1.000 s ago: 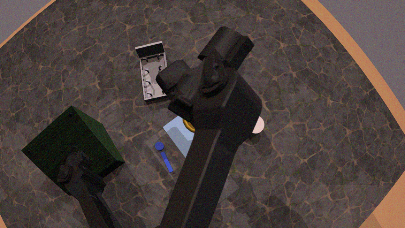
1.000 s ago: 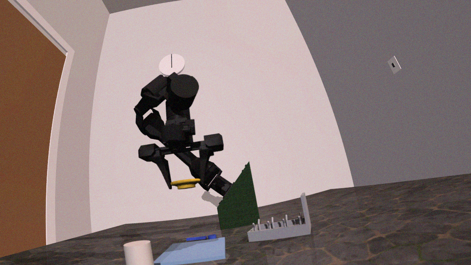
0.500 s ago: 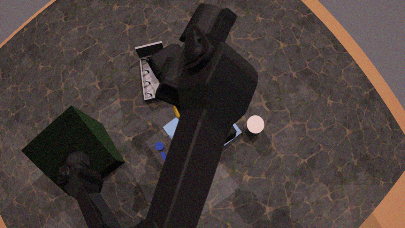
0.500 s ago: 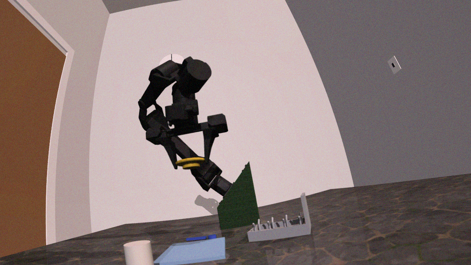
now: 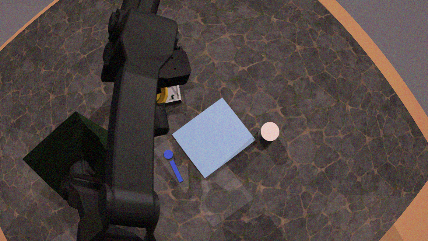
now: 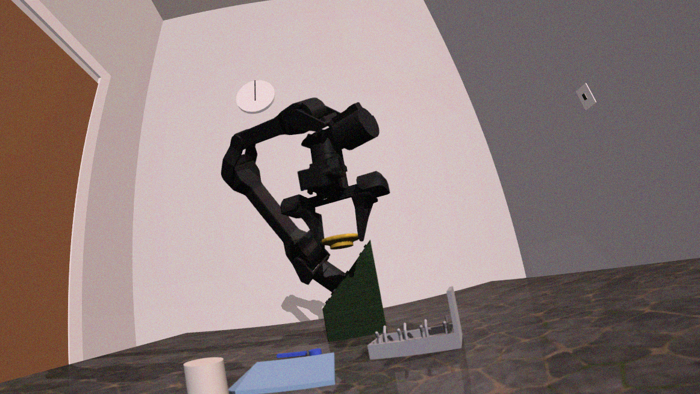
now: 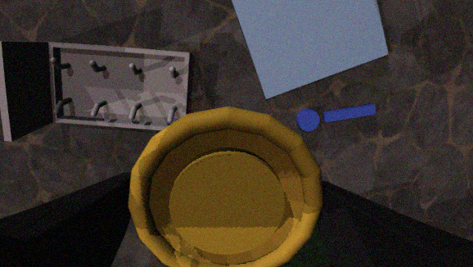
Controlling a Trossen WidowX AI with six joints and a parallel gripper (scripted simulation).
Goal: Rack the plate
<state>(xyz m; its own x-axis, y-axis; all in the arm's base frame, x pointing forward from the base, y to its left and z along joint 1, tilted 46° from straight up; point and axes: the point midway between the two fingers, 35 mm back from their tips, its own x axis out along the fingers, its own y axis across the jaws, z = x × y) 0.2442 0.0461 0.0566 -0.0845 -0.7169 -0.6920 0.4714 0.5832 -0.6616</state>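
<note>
My gripper tip is 16 cm above the dish rack, 8 cm to the right of it and 5 cm short of it. Also, from my gripper tip: yellow plate 1 cm above; then light blue mat 18 cm below, 11 cm to the right, 6 cm ahead; then blue spoon 18 cm below, 9 cm to the right, 6 cm behind.
</note>
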